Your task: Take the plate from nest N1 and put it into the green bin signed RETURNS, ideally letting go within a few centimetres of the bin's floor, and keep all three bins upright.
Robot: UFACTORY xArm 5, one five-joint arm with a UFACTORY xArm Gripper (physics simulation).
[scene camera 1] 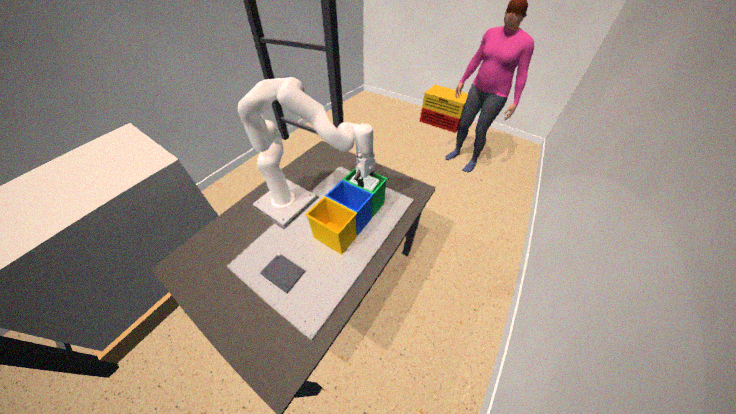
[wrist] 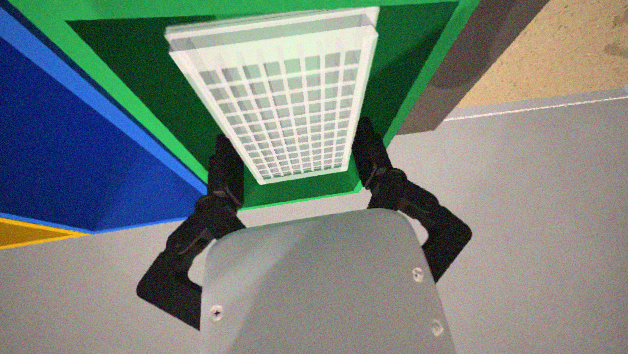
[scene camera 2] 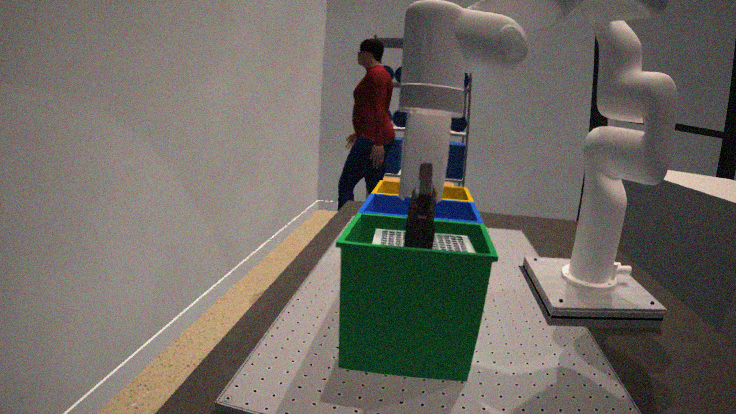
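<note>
The clear-white gridded plate [scene camera 1: 371, 182] [scene camera 2: 453, 242] [wrist: 295, 107] is roughly level inside the upper part of the green bin [scene camera 1: 378, 202] [scene camera 2: 411, 314] [wrist: 117, 102], a little below its rim. My gripper [scene camera 1: 359, 180] [scene camera 2: 419, 239] [wrist: 296, 138] is shut on the plate, with a black finger on each long side. In the wrist view, green wall shows on both sides of the plate. The blue bin [scene camera 1: 364, 216] [scene camera 2: 463, 211] [wrist: 75, 150] and yellow bin [scene camera 1: 331, 234] [scene camera 2: 455, 193] stand beside it in a row. All three bins are upright. The RETURNS sign and the bin's floor are hidden.
The bins stand on a light perforated board [scene camera 1: 257, 254] [scene camera 2: 288, 329] on a brown table [scene camera 1: 205, 288]. A flat dark grey pad [scene camera 1: 283, 272] lies on the board. A person in pink [scene camera 1: 501, 61] and a person in red [scene camera 2: 373, 102] stand beyond the table.
</note>
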